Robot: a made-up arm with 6 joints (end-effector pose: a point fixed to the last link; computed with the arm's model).
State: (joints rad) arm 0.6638 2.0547 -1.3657 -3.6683 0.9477 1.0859
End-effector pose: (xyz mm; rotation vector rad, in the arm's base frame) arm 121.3 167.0 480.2 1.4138 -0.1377 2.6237
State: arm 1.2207 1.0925 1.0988 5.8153 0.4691 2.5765
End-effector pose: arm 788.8 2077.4 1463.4 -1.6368 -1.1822 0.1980
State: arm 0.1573 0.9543 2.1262 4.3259 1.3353 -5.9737
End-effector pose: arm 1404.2 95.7 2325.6 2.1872 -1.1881 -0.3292
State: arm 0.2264 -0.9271 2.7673 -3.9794 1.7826 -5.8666
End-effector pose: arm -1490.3 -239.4 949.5 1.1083 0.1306 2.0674
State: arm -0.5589 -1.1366 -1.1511 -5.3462 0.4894 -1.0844
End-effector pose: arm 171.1 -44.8 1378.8 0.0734 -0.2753 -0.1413
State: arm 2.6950 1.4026 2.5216 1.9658 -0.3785 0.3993
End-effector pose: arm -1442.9 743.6 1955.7 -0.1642 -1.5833 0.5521
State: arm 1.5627 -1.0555 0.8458 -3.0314 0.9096 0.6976
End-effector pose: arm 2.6 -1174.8 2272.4 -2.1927 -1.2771 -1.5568
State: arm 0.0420 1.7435 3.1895 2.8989 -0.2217 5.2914
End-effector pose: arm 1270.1 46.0 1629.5 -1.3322 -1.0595 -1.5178
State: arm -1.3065 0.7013 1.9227 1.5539 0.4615 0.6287
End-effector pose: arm 358.6 -1087.8 2657.0 2.6378 -0.3894 1.4582
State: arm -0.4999 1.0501 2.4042 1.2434 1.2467 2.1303
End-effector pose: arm 1115.2 -466.6 2306.0 1.2801 0.5281 1.3619
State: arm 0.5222 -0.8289 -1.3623 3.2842 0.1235 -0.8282
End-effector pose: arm 244.2 137.7 1075.7 -2.4574 -0.3253 1.0241
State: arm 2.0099 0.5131 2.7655 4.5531 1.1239 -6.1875
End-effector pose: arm 102.5 73.5 2456.0 -2.3564 -0.4941 -0.4250
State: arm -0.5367 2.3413 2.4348 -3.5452 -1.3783 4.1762
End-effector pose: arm 1608.5 -1019.5 289.7 -0.8155 -1.0220 -1.4138
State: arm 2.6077 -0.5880 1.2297 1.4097 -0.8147 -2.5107
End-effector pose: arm 761.5 -334.0 2672.6 -2.5502 -1.1446 -1.1859
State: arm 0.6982 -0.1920 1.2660 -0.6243 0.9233 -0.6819
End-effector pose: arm -76.3 -148.8 2905.1 1.9266 -1.8446 1.2752
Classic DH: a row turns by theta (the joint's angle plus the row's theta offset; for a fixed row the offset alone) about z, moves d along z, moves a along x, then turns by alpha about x. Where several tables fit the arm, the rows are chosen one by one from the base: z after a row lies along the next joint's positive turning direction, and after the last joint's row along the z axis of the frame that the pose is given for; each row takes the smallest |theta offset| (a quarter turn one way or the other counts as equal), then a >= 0, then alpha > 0; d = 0 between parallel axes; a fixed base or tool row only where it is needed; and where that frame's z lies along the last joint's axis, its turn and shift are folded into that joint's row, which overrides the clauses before.
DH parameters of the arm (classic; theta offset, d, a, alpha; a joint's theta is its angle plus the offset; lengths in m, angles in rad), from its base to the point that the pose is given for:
joint 1: 0 0.7555 0.1577 -1.5708
joint 2: -1.5708 0 1.1449 3.1416
joint 3: 0 0 0.1181 -1.5708
joint 4: 0 -0.9247 0 1.5708
joint 5: 0 0 0 -1.5708
joint 6: 1.5708 -0.1393 0 1.5708
tool (fixed): -1.5708 0 0 0

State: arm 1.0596 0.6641 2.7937 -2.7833 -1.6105 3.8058
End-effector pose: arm 38.3 168.1 2304.7 -1.1261 2.3200 1.3792
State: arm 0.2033 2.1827 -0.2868 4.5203 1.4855 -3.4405
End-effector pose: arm 437.9 -48.8 -557.0 1.8433 -1.8666 -0.4618
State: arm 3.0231 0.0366 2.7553 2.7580 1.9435 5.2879
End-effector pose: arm 586.6 -118.7 2260.3 0.6627 -2.3545 0.8116
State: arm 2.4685 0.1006 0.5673 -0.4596 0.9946 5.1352
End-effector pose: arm -801.2 705.1 2543.8 -2.1470 -1.0351 -1.6386
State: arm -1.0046 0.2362 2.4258 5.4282 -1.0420 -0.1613
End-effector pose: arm -21.8 203.5 2656.4 -0.3811 -0.8794 0.0608
